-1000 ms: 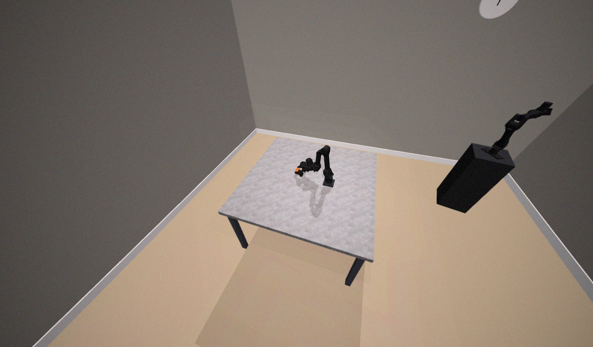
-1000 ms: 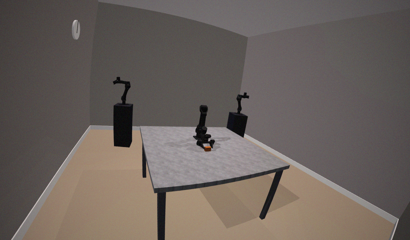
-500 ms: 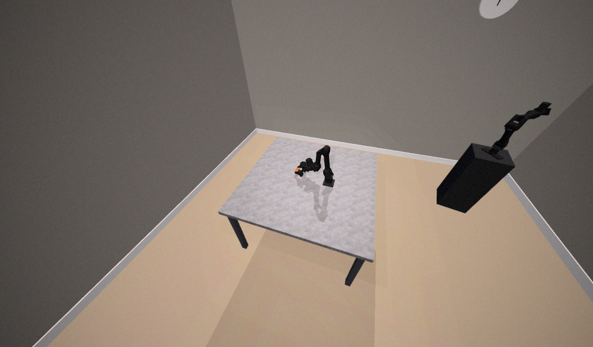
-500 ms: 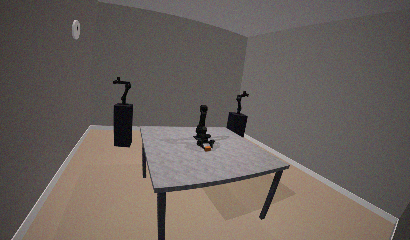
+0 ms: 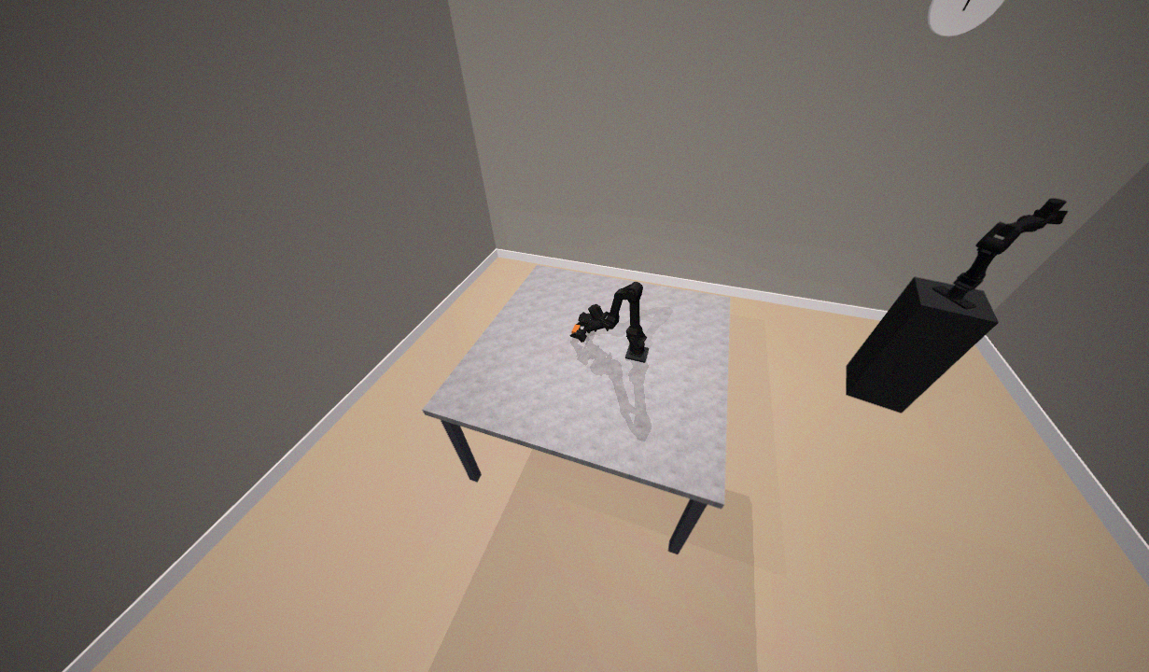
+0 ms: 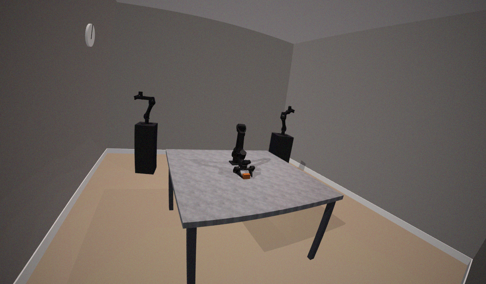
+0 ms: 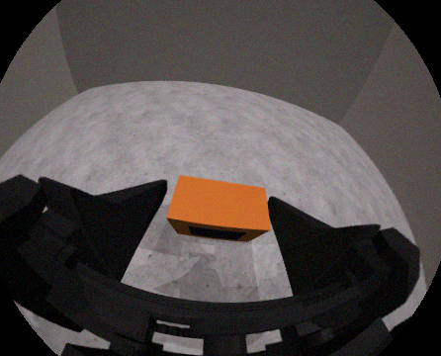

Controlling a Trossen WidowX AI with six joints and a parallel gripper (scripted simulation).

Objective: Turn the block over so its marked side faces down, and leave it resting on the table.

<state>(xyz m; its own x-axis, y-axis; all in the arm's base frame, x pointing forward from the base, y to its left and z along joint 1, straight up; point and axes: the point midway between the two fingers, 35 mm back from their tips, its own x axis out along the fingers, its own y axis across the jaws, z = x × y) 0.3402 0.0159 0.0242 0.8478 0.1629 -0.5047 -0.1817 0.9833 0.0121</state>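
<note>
Right now my gripper tip is 3 cm past the orange block.
</note>
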